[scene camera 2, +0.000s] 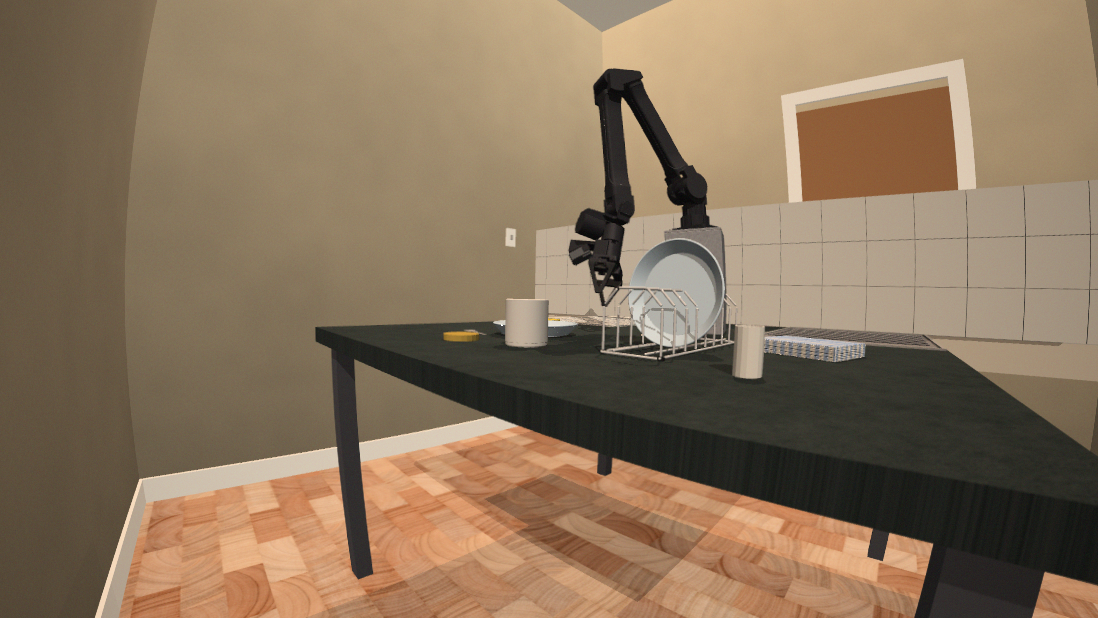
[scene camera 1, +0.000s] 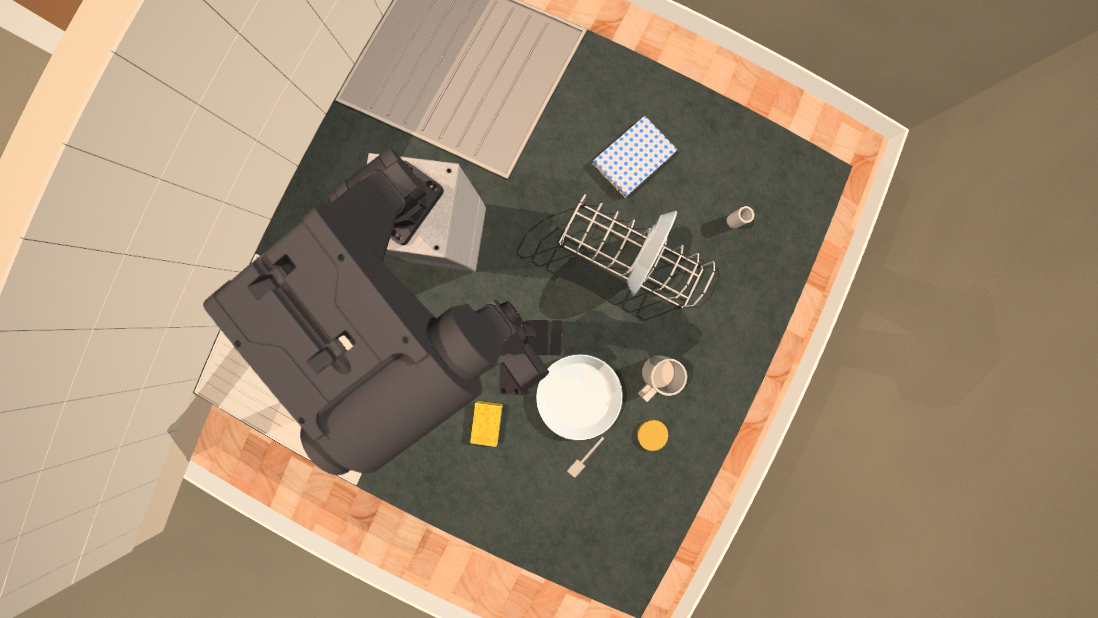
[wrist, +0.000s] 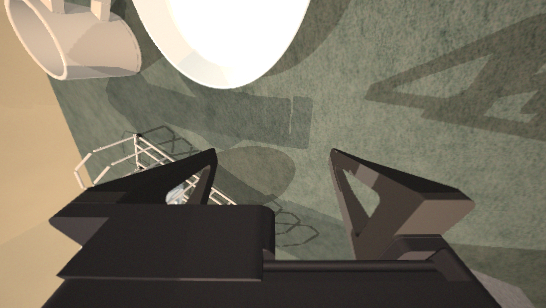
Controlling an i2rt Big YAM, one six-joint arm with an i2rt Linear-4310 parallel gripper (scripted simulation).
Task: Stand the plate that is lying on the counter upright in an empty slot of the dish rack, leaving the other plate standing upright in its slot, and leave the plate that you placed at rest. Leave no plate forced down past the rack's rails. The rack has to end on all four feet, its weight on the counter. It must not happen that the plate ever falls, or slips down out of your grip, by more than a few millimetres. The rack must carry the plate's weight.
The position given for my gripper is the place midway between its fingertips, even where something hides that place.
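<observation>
There is my gripper [scene camera 2: 601, 300], and the same camera gives me a small cup [scene camera 2: 748, 354]. I find my gripper in another view as well [scene camera 1: 541, 339]. My gripper is also visible from the wrist [wrist: 273, 154], but the wrist view does not show the small cup, which is hidden by my gripper.
</observation>
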